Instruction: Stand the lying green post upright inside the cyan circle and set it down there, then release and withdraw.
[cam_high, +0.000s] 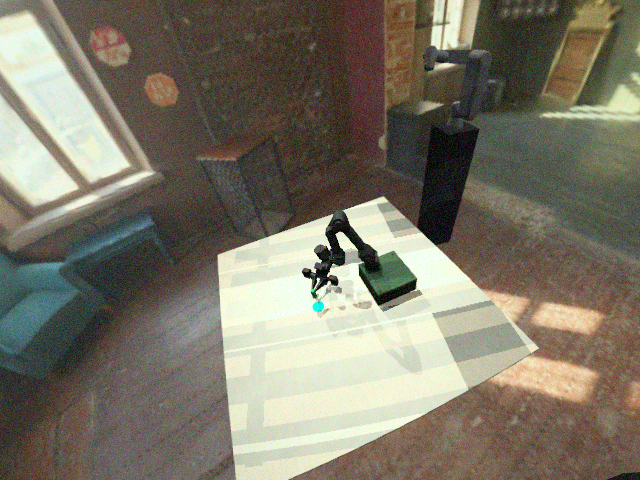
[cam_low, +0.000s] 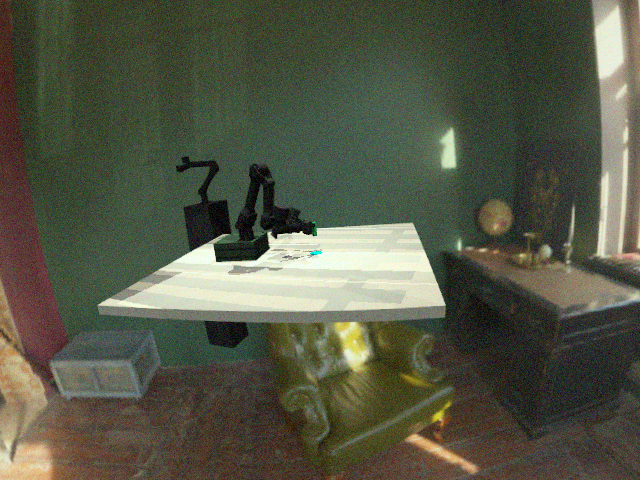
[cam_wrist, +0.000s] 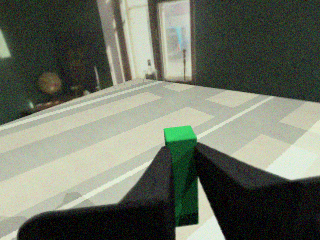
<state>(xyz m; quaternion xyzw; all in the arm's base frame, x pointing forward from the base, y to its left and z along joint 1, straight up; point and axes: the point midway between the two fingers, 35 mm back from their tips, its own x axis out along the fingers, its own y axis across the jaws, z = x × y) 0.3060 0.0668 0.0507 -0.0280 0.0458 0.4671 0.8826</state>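
The cyan circle lies 14 cm below my gripper tip. Round my gripper tip: green post 2 cm below.
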